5 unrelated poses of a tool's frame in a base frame.
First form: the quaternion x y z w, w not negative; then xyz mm.
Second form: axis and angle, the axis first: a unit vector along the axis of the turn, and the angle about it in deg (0 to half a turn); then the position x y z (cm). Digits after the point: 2 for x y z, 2 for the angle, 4 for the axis.
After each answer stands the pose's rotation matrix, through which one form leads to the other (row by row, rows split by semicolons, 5 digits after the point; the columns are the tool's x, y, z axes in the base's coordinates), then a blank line. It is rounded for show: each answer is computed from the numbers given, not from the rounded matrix.
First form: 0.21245 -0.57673 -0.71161 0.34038 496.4 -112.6 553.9
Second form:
0.2259 -0.6134 -0.7568 140.20 49.64 -11.26 55.39
-0.67801 0.23938 -0.69498; -0.72949 -0.10305 0.67619; 0.09025 0.96544 0.24449

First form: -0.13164 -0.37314 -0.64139 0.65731 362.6 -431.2 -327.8
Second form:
-0.1747 -0.4951 -0.8511 97.81 36.26 -43.12 -32.78
-0.10123 0.94142 -0.32167; -0.74494 0.14258 0.65171; 0.65940 0.30560 0.68687

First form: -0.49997 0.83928 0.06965 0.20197 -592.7 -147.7 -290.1
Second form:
-0.5105 0.8569 0.0711 156.70 -59.27 -14.77 -29.01
-0.41848 -0.86736 0.26937; -0.81109 0.49036 0.31887; -0.40866 -0.08505 -0.90871

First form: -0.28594 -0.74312 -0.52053 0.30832 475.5 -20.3 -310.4
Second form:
-0.3006 -0.7812 -0.5472 144.08 47.55 -2.03 -31.04
-0.64635 0.74595 -0.16056; 0.10400 0.29457 0.94995; 0.75592 0.59731 -0.26798

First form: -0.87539 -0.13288 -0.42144 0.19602 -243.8 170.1 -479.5
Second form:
-0.8927 -0.1355 -0.4298 157.39 -24.38 17.01 -47.95
0.60946 0.39786 0.68575; 0.06742 -0.88784 0.45519; 0.78994 -0.23119 -0.56793

